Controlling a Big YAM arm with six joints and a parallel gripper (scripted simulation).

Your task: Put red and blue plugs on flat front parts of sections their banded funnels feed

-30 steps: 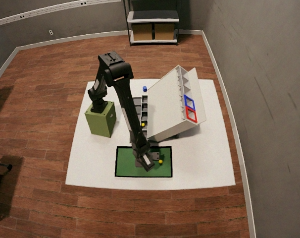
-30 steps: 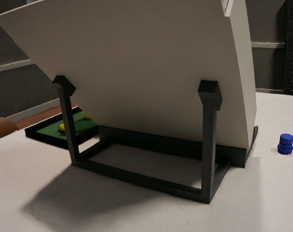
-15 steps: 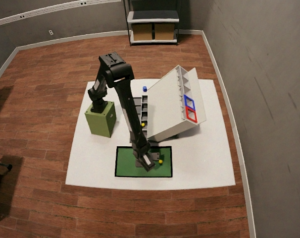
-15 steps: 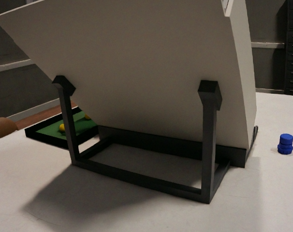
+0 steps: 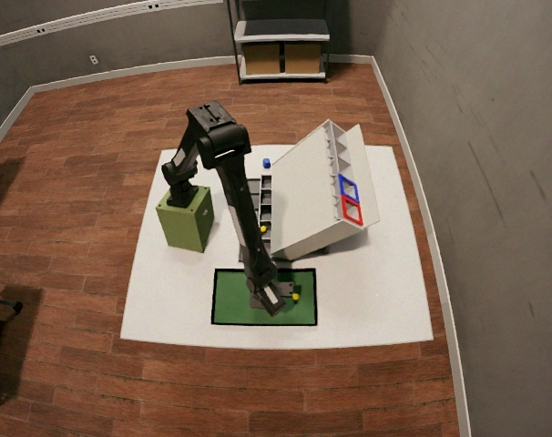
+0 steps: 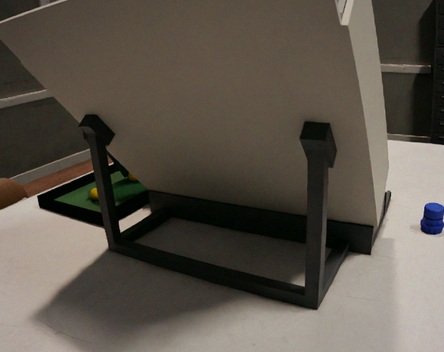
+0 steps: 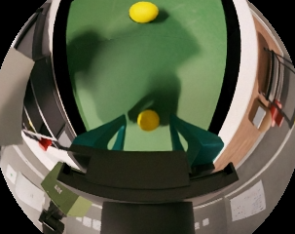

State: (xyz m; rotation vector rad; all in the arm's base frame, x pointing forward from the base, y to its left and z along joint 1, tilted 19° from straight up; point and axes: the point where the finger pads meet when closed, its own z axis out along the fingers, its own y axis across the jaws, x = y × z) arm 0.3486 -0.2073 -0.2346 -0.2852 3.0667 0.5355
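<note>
My hand is 1 cm short of the green marble tray and 1 cm above it. From my hand the other things lie so: dark support leg (52 cm to the left, 15 cm ahead, 7 cm above); white slanted cover (35 cm to the left, 19 cm above, 6 cm ahead).
</note>
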